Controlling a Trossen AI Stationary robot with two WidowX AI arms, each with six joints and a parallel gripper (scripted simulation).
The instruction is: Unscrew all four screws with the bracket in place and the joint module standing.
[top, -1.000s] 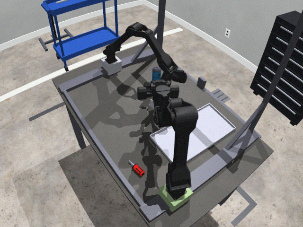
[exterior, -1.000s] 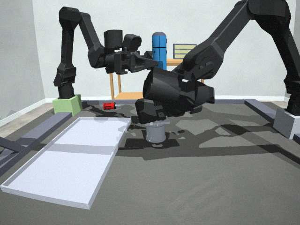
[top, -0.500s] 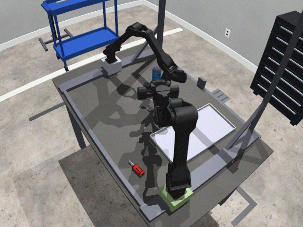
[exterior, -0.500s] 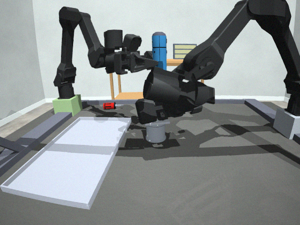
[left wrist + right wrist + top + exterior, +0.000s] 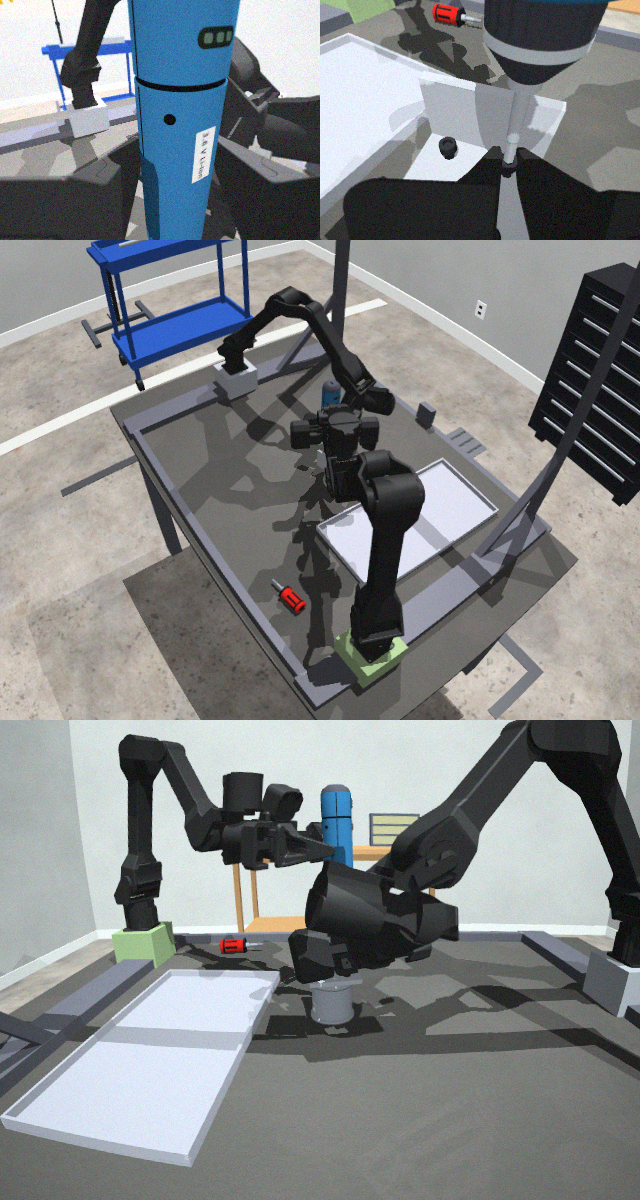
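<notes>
Now: right hand 2 cm to the right of the white bracket and 2 cm above it. Round my right hand: white tray (21 cm to the left, 13 cm behind, 9 cm below); then screwdriver bit (2 cm to the left, 2 cm ahead, 1 cm above); then joint module (6 cm below, 2 cm to the left, 1 cm behind).
</notes>
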